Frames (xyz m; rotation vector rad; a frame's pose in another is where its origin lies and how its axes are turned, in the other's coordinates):
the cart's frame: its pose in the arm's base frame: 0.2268 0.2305 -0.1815 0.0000 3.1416 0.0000
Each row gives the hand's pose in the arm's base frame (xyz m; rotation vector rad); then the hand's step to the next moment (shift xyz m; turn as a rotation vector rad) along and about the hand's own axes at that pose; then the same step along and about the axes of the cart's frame.
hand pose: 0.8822 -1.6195 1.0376 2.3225 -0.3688 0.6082
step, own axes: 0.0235 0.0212 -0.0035 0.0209 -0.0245 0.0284
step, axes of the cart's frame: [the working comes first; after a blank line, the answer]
step, axes of the arm's base frame: 0.0100 -0.0149 0.0263 0.0371 -0.0040 -0.0212

-0.0100 -0.0149 -0.0263 -0.0371 -0.0040 0.0212
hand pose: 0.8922 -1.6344 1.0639 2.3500 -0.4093 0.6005
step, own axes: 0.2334 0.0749 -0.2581 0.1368 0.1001 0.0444
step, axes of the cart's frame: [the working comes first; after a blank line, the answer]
step, axes of the arm's base frame: 0.0847 0.0895 0.3339 0.0857 -0.1203 0.0943

-0.0847 0.0895 -0.3339 -0.0857 -0.1203 -0.0943
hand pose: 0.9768 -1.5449 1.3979 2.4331 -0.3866 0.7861
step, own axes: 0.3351 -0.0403 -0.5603 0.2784 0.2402 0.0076
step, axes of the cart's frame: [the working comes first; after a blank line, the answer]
step, axes of the arm's base frame: 0.0287 0.3243 0.5673 0.1217 -0.2263 0.2631

-0.0287 0.3243 -0.5673 -0.1217 -0.2263 -0.2631
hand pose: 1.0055 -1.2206 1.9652 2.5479 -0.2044 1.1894
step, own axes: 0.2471 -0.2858 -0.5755 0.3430 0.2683 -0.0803
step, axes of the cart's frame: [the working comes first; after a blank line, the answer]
step, axes of the arm's base frame: -0.1808 0.4687 0.4707 0.0926 -0.2219 0.3718

0.1808 0.4687 -0.4707 -0.0926 -0.2219 -0.3718
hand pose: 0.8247 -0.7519 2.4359 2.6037 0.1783 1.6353
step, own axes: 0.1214 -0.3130 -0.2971 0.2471 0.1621 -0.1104
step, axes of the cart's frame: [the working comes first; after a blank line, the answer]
step, axes of the arm's base frame: -0.2357 0.3234 0.2021 0.0174 -0.1295 0.2872

0.2357 0.3234 -0.2021 -0.0174 -0.1295 -0.2872
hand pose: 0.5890 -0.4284 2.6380 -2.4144 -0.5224 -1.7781
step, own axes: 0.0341 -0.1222 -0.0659 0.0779 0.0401 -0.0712
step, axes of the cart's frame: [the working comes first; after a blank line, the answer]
step, axes of the arm's base frame: -0.0911 0.1035 0.0378 -0.0312 -0.0406 0.1006

0.0911 0.1035 -0.0378 0.0312 -0.0406 -0.1006
